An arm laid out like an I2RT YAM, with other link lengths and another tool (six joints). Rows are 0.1 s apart.
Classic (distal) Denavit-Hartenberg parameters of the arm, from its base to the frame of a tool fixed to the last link. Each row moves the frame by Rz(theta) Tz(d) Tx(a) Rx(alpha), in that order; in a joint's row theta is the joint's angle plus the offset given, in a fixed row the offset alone. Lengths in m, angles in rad.
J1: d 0.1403, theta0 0, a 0.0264, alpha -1.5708
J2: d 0, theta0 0, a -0.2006, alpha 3.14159
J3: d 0, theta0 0.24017, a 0.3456, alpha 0
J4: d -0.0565, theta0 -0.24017, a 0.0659, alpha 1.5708
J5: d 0.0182, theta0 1.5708, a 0, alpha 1.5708
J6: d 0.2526, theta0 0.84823, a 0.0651, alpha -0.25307
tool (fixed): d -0.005, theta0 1.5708, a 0, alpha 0
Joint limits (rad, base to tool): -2.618..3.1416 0..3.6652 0..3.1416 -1.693..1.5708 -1.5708..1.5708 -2.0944..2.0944
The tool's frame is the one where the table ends.
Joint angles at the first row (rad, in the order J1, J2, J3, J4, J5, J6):
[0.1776 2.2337 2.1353 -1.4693 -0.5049 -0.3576]
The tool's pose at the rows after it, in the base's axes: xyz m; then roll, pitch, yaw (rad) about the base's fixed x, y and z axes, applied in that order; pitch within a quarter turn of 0, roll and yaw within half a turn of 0:
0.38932, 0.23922, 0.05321, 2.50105, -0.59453, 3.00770
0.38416, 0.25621, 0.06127, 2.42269, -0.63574, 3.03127
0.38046, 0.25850, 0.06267, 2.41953, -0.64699, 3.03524
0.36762, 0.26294, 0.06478, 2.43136, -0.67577, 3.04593
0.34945, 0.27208, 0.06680, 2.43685, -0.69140, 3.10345
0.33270, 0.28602, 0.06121, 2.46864, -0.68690, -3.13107
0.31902, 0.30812, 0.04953, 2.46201, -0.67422, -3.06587
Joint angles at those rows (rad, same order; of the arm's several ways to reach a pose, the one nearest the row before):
[0.1776 2.2337 2.1284 -1.5154 -0.6693 -0.2790]
[0.1783 2.2338 2.1235 -1.5150 -0.7437 -0.2546]
[0.1821 2.2337 2.1235 -1.5238 -0.7494 -0.2527]
[0.1989 2.2337 2.1231 -1.5547 -0.7486 -0.2542]
[0.2340 2.2337 2.1231 -1.5948 -0.7460 -0.2894]
[0.2932 2.2337 2.1147 -1.5944 -0.7200 -0.2977]
[0.3550 2.2338 2.0839 -1.5494 -0.7216 -0.2970]

